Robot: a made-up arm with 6 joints. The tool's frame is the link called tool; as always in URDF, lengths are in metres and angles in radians. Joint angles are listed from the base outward. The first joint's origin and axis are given. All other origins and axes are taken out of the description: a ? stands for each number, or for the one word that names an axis. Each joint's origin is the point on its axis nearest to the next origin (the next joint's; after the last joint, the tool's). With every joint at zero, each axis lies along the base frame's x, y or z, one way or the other. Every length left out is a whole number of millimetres.
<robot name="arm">
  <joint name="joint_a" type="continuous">
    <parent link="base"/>
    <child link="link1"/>
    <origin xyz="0 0 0.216" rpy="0 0 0"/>
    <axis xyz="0 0 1"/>
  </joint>
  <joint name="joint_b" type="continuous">
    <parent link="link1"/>
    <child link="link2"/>
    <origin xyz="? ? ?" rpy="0 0 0"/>
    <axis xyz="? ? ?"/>
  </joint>
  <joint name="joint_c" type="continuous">
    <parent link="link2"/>
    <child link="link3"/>
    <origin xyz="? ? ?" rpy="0 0 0"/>
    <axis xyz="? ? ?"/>
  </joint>
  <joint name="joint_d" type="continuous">
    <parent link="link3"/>
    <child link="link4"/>
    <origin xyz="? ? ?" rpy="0 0 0"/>
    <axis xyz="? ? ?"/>
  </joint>
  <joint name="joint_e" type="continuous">
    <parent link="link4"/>
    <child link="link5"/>
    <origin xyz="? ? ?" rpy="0 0 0"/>
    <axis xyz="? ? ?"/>
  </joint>
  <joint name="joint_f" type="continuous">
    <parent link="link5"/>
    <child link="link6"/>
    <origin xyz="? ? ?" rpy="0 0 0"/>
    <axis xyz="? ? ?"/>
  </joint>
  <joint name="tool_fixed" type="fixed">
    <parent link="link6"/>
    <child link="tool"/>
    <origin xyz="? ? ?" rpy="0 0 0"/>
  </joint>
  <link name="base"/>
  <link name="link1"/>
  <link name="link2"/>
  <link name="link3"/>
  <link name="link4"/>
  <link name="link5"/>
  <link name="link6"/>
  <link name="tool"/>
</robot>
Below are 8 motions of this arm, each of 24 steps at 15 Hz.
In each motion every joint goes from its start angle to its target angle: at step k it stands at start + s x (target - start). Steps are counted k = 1, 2, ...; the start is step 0. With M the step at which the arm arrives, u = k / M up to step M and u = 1 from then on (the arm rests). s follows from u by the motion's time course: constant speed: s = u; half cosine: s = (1 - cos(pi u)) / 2; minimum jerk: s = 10 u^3 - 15 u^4 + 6 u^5.
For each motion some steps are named. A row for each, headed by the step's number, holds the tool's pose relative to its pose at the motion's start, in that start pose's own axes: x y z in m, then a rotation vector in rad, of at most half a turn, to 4 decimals.
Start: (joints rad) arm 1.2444 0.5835 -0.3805 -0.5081 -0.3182 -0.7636
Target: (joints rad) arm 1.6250 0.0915 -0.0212 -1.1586 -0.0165 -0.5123
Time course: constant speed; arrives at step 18
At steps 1, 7, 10, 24:
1: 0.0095 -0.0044 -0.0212 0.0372 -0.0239 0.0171
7: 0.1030 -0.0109 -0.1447 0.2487 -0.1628 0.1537
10: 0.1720 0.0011 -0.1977 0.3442 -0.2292 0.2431
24: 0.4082 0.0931 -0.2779 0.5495 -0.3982 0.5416

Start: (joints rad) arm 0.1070 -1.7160 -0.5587 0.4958 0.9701 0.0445
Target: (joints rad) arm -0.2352 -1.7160 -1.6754 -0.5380 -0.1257 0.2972
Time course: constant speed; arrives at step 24
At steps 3, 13, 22, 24:
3: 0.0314 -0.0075 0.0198 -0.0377 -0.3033 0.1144
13: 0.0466 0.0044 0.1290 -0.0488 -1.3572 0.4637
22: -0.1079 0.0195 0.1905 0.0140 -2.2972 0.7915
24: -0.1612 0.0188 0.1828 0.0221 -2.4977 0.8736

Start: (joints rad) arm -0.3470 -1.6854 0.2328 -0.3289 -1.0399 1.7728
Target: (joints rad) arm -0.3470 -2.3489 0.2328 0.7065 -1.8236 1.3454
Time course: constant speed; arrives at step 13
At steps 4, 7, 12, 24:
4: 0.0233 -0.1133 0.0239 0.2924 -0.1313 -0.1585
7: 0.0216 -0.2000 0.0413 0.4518 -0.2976 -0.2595
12: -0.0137 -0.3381 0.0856 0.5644 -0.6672 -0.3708
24: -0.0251 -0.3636 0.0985 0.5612 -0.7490 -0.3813

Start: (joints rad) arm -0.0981 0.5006 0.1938 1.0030 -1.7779 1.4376
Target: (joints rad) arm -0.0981 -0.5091 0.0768 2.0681 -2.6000 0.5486
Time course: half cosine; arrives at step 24
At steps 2, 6, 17, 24:
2: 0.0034 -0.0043 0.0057 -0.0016 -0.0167 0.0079
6: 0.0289 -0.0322 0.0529 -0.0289 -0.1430 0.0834
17: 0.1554 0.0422 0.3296 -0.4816 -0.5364 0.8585
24: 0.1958 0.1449 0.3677 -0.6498 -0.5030 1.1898

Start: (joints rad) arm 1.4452 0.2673 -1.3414 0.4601 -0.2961 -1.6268
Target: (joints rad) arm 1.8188 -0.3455 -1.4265 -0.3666 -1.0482 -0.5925
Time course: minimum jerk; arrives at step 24
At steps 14, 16, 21, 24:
14: -0.1873 -0.0756 -0.1533 -0.3754 -0.5159 -0.6554
16: -0.2104 -0.0846 -0.1992 -0.4206 -0.6592 -0.8034
21: -0.2306 -0.0970 -0.2673 -0.4604 -0.8802 -1.0122
24: -0.2316 -0.0980 -0.2730 -0.4624 -0.8994 -1.0293

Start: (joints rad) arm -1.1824 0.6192 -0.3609 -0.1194 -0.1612 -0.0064
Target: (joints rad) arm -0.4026 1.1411 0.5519 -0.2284 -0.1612 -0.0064
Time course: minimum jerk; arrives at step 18
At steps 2, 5, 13, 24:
2: 0.0028 0.0027 0.0001 -0.0007 0.0056 0.0105
5: 0.0283 0.0336 0.0026 -0.0155 0.0640 0.1193
13: 0.0295 0.1831 0.0369 -0.3069 0.3289 0.5822
24: 0.0096 0.1904 0.0446 -0.3841 0.3602 0.6226

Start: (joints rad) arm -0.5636 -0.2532 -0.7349 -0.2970 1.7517 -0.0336
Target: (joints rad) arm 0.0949 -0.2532 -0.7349 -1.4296 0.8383 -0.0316
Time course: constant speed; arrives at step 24
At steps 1, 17, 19, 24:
1: 0.0002 0.0100 0.0295 -0.0703 -0.0348 0.0080
17: -0.0187 0.3929 0.3384 -1.1180 -0.6432 0.4894
19: -0.0297 0.4606 0.3455 -1.2331 -0.7156 0.5947
24: -0.0705 0.6335 0.3244 -1.4995 -0.8790 0.9000

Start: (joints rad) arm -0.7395 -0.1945 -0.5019 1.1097 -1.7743 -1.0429
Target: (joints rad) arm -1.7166 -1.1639 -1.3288 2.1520 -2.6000 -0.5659
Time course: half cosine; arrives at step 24
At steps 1, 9, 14, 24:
1: -0.0017 0.0007 0.0045 -0.0089 0.0073 -0.0045
9: 0.0032 0.1497 0.3272 -0.6863 0.5102 -0.2480
14: 0.2461 0.4413 0.4862 -1.4167 1.0366 -0.3296
24: 0.6239 0.6707 0.2797 -2.0731 1.7466 -0.2289

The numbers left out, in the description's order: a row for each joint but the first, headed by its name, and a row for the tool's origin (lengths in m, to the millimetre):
joint_b: xyz -0.097 0.354 0, axis -1 0 0
joint_c: xyz 0 0.096 0.072, axis 0 1 0
joint_d: xyz 0.297 0 0.118, axis 0 0 -1
joint_e: xyz 0.116 -0.508 0, axis 0 1 0
joint_f: xyz -0.077 0 -0.015, axis 0 0 -1
tool: xyz -0.077 -0.113 0

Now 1 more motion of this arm.
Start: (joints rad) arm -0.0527 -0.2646 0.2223 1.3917 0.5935 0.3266
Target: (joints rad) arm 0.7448 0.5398 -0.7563 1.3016 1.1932 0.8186
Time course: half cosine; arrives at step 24
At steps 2, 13, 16, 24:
2: 0.0036 -0.0058 -0.0027 0.0044 -0.0070 0.0068
13: 0.2145 -0.1600 -0.0162 0.0319 -0.2027 0.3916
16: 0.3111 -0.1802 0.0183 -0.0185 -0.2676 0.5714
24: 0.4370 -0.1690 0.0942 -0.1305 -0.3725 0.8335

